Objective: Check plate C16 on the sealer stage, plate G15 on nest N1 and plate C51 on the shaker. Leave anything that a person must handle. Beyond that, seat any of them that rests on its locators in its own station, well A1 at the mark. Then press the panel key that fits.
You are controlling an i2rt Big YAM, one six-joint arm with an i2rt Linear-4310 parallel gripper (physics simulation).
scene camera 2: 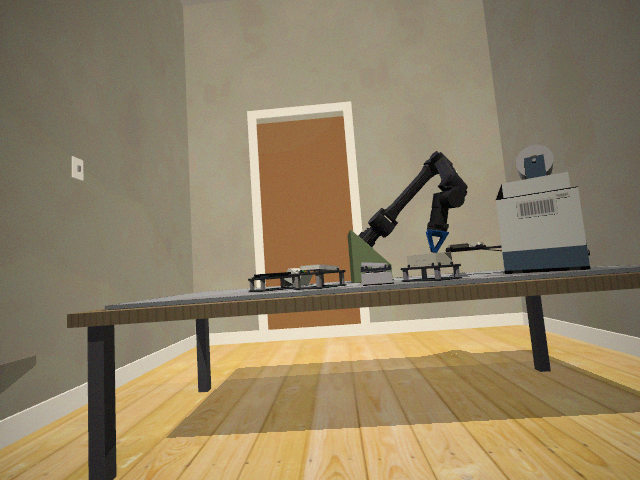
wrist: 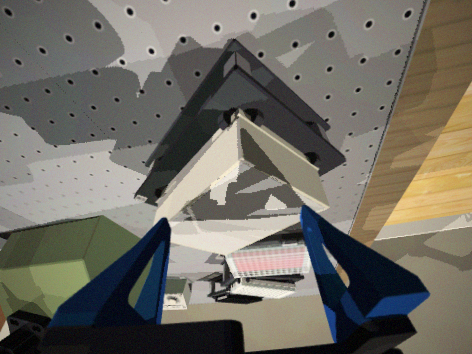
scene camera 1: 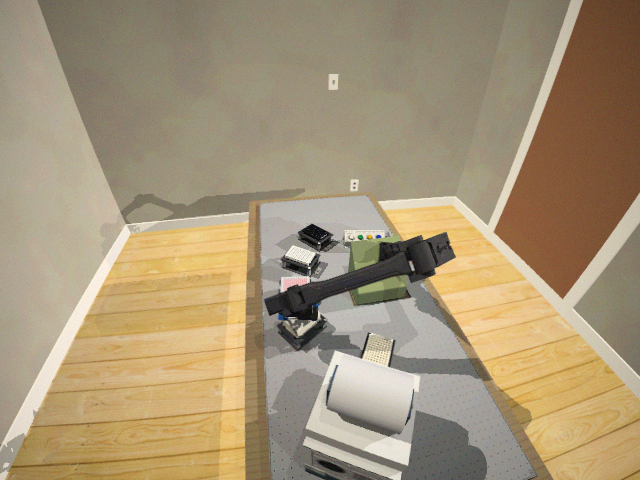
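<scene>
A deep cream plate sits on a dark raised station. My gripper is open and empty, low at the plate, one blue fingertip towards each side in the wrist view; whether they touch is unclear. In scene camera 1 the arm hides most of it. A pink plate, a white plate and a black plate stand beyond. A beige plate lies on the sealer's stage. Plate codes and station labels are unreadable.
The white sealer with its large roll stands at the near end in scene camera 1. The green arm base stands beside the stations. The key panel has white, green, yellow and blue keys.
</scene>
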